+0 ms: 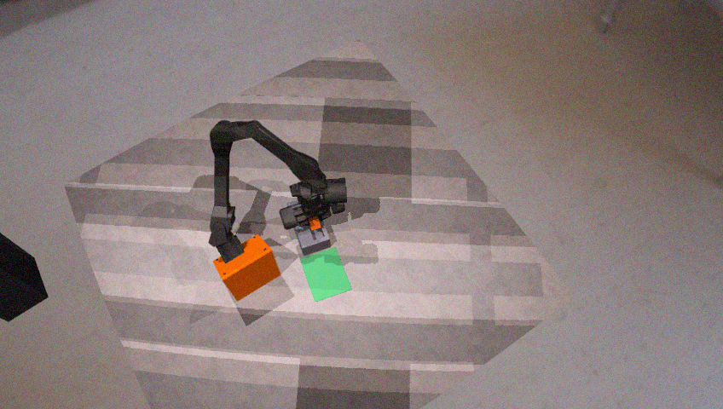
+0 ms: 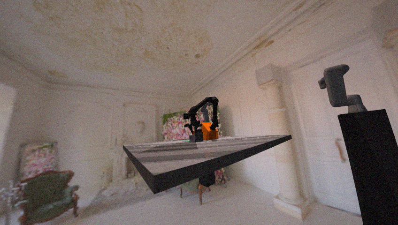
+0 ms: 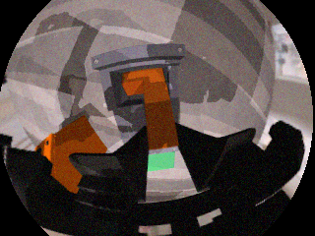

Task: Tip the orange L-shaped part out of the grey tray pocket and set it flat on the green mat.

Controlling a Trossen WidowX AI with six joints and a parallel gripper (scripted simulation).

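The green mat is 130 mm to the right of my gripper tip, 90 mm below it and 50 mm behind it. Round my gripper tip: orange L-shaped part: 40 mm to the left, 30 mm below, 10 mm behind.
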